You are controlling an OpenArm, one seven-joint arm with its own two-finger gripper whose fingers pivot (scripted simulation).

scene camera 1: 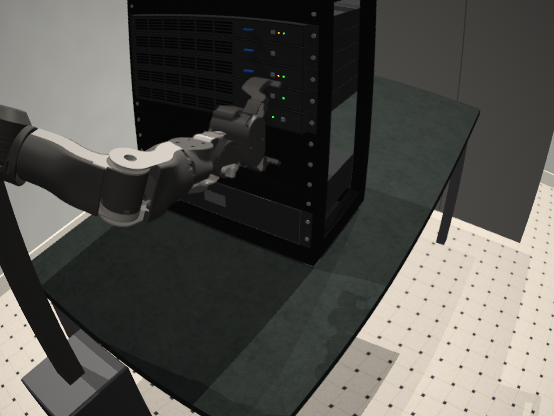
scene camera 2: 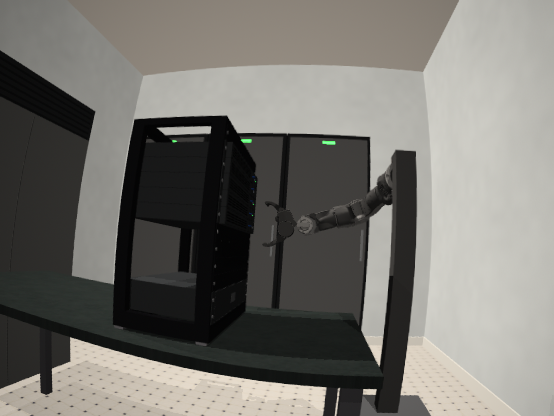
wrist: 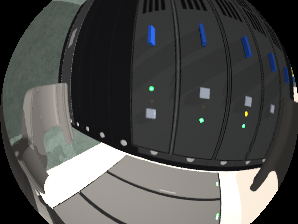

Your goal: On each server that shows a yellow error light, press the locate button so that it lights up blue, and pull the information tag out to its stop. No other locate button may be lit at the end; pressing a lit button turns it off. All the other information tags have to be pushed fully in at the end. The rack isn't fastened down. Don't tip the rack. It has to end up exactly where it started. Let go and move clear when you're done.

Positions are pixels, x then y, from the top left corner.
Labels:
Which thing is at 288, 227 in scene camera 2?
The gripper.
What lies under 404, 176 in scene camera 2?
An arm column.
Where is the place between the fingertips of the gripper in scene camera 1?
268, 120

